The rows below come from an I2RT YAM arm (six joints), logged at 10 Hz.
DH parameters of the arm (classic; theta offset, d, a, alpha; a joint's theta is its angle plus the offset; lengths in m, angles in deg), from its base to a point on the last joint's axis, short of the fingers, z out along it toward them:
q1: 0 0.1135 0.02 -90
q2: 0 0 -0.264 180
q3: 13.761 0 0.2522 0
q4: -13.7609 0 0.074 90
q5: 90 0 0 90
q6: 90 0.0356 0 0
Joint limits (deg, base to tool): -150..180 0..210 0..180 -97..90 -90..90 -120..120
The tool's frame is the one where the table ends.
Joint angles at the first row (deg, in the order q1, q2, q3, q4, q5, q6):
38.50 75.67 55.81 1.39 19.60 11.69
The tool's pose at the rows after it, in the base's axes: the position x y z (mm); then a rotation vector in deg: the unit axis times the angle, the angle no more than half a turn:
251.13 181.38 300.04 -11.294 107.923 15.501
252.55 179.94 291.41 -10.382 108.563 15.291
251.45 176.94 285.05 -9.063 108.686 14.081
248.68 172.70 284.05 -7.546 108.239 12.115
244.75 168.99 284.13 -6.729 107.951 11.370
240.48 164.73 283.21 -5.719 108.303 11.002
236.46 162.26 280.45 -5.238 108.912 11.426
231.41 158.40 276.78 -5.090 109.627 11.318
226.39 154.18 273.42 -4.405 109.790 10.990
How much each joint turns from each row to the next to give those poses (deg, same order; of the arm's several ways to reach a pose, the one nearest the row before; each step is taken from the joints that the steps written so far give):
-0.44 0.79 -1.05 1.16 0.09 0.35
-0.36 0.44 -1.40 1.22 0.17 0.70
-0.17 -0.26 -1.58 1.06 1.31 0.35
-0.09 -0.96 -1.06 0.27 2.11 -0.08
0.00 -1.23 -0.97 -0.09 0.98 0.09
-0.08 -1.32 -0.97 -0.79 0.61 0.70
0.08 -0.97 -1.05 -0.53 -0.08 0.88
0.00 -1.32 -1.41 -0.70 -0.01 0.44
0.00 -1.40 -1.58 -0.09 0.53 0.44

